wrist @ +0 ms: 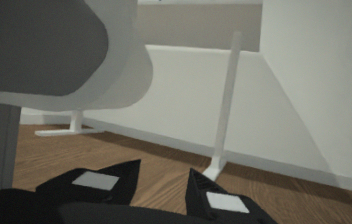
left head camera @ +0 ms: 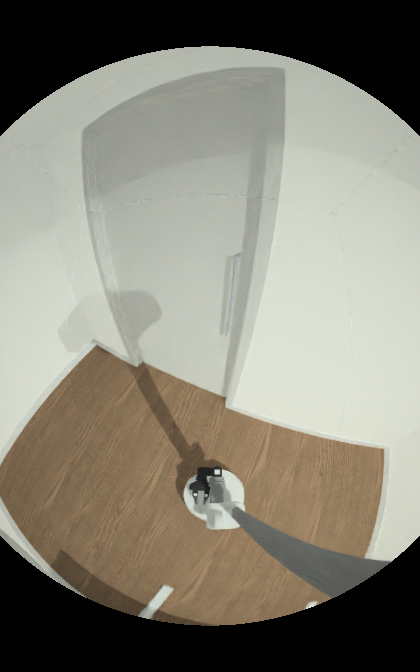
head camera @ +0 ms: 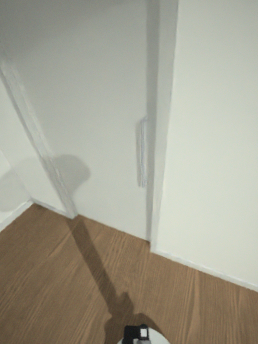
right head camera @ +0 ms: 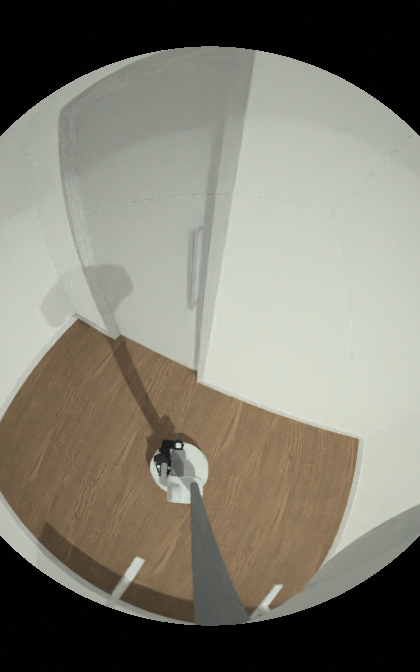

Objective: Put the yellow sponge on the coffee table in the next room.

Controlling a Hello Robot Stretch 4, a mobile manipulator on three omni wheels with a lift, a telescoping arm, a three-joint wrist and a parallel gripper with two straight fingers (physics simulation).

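Places are measured from the robot's base along level axes (x ahead, y left, z up), in metres.
Where they show: gripper, fingertip midpoint: (wrist: 163, 178).
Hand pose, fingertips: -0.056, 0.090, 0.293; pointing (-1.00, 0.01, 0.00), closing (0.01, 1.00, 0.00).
Each offset is from my fingertips to the top centre of the thing, as dx, dy, dz. "spot": to the spot under its first point. Level surfaces: height alone.
My gripper (wrist: 163, 178) is open, its two black fingers apart at the bottom of the wrist view with bare space between them. The folded wrist and gripper also show above the white base in the head views, where the fingers are too small to judge. The yellow sponge and the coffee table do not show in these views. A closed light grey door (head camera: 102, 125) (left head camera: 175, 240) (right head camera: 145, 220) with a vertical bar handle @[spot: +0.897, -0.125, +0.804] (head camera: 143, 152) (left head camera: 233, 295) (right head camera: 195, 267) near its right edge stands in front of me.
A white wall (head camera: 215, 150) (left head camera: 300, 320) (right head camera: 280, 300) runs right from the door frame. Another wall meets the floor at the left. White table legs @[spot: -1.167, +0.345, +0.154] (wrist: 228, 100) stand behind the fingers in the wrist view; their feet (left head camera: 159, 599) (right head camera: 128, 576) show at the bottom of the side head views. The floor @[dz -0.321] (head camera: 45, 260) is brown wood.
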